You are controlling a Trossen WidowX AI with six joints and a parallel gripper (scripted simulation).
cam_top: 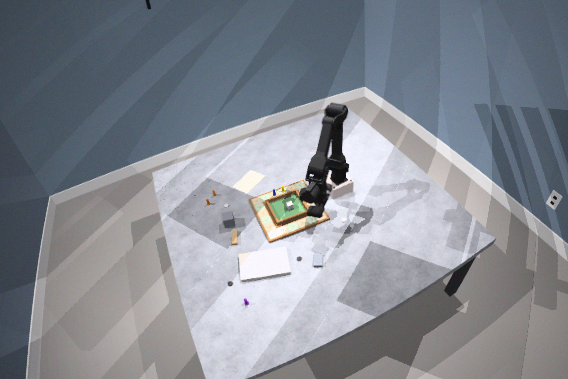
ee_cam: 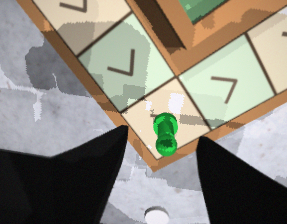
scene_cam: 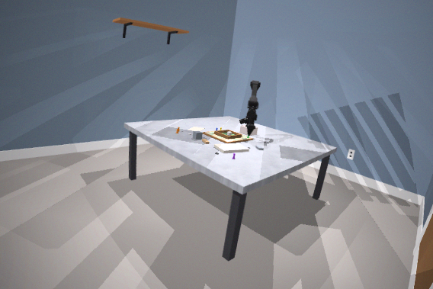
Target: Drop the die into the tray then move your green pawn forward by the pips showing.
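Right now the green pawn is 10 mm below my gripper tip. Also, from my gripper tip: white die (90 mm ahead, 120 mm to the right, 10 mm below); then green tray (100 mm ahead, 130 mm to the right, 30 mm below); then yellow pawn (60 mm ahead, 240 mm to the right, 10 mm below).
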